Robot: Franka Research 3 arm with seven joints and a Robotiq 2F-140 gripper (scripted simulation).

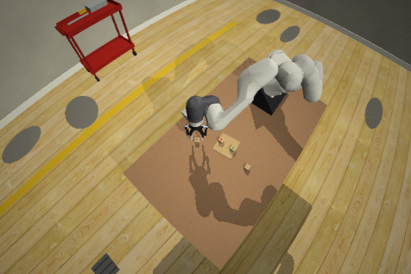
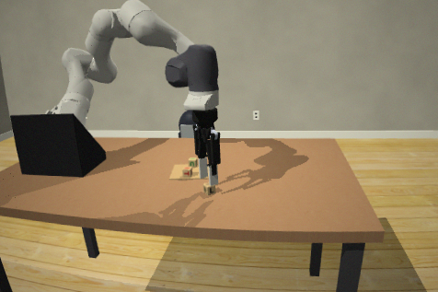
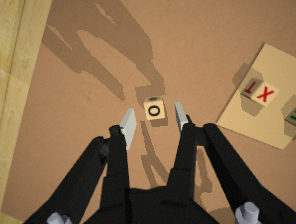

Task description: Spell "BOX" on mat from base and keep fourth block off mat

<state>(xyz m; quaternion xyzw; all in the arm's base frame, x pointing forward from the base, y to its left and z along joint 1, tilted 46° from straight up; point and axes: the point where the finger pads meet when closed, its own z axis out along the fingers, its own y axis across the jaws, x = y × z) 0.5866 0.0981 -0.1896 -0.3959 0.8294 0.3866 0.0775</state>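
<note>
The O block is 60 mm below my hand. From my hand the other things lie so: tan mat (130 mm behind, 150 mm to the left, 70 mm below).
</note>
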